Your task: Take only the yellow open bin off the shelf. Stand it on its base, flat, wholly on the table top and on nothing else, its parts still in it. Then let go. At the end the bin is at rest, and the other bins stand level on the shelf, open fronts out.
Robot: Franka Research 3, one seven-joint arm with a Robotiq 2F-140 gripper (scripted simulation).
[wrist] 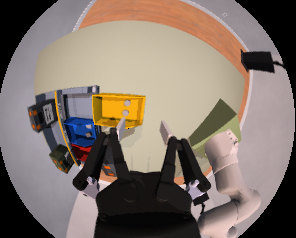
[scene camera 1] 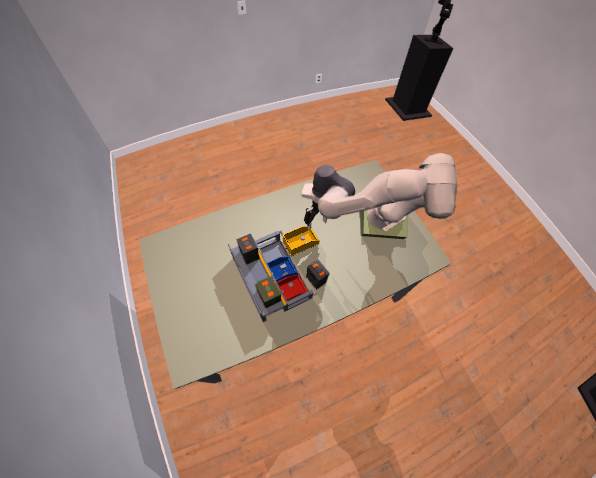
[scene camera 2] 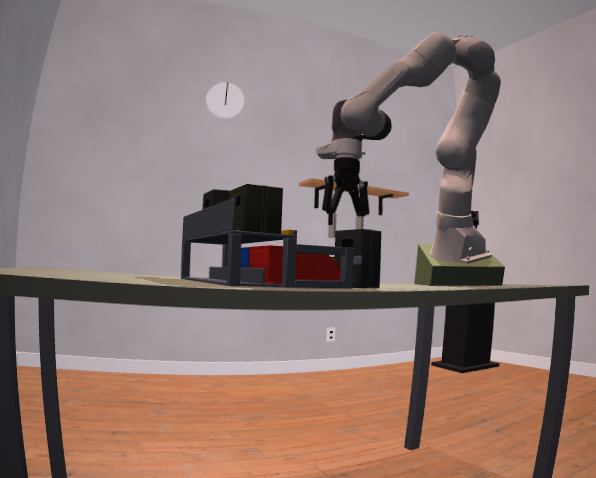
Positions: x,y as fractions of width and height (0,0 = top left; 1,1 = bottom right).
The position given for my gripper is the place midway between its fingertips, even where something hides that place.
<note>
I see my gripper (scene camera 2: 0.58,0.50), a yellow bin (wrist: 0.36,0.46) and a red bin (scene camera 2: 0.52,0.56).
My gripper shows as well in the wrist view (wrist: 0.48,0.52).
</note>
